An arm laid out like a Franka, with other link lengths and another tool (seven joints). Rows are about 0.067 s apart.
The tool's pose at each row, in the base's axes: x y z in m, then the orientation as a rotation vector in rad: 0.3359, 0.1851, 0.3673, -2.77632, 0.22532, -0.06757; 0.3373, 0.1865, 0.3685, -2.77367, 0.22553, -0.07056; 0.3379, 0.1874, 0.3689, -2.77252, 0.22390, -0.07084; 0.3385, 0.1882, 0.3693, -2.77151, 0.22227, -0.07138; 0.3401, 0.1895, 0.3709, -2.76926, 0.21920, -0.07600; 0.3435, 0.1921, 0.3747, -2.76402, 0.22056, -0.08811; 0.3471, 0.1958, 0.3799, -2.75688, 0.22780, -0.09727; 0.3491, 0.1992, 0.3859, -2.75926, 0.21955, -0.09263; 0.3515, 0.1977, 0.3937, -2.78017, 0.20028, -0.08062; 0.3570, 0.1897, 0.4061, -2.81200, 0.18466, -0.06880; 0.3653, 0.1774, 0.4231, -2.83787, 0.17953, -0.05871; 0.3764, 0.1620, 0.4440, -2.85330, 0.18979, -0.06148; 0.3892, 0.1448, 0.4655, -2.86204, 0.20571, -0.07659; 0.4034, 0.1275, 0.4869, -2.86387, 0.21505, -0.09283
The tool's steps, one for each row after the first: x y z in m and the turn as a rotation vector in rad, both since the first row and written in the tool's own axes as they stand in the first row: 0.0012, -0.0019, -0.0005, 0.00272, 0.00196, -0.00002; 0.0016, -0.0030, -0.0006, 0.00401, 0.00188, -0.00110; 0.0021, -0.0040, -0.0006, 0.00518, 0.00199, -0.00222; 0.0035, -0.0060, -0.0015, 0.00783, 0.00469, -0.00475; 0.0065, -0.0102, -0.0040, 0.01329, 0.01304, -0.00493; 0.0095, -0.0160, -0.0073, 0.02001, 0.02003, -0.00051; 0.0110, -0.0215, -0.0116, 0.01824, 0.01582, -0.00584; 0.0138, -0.0232, -0.0192, -0.00131, 0.00601, -0.01923; 0.0208, -0.0210, -0.0332, -0.03216, -0.00247, -0.03076; 0.0313, -0.0168, -0.0527, -0.05788, -0.00859, -0.03479; 0.0452, -0.0115, -0.0767, -0.07388, -0.00451, -0.02920; 0.0610, -0.0050, -0.1018, -0.08328, 0.00828, -0.02089; 0.0783, 0.0014, -0.1267, -0.08538, 0.02059, -0.01669
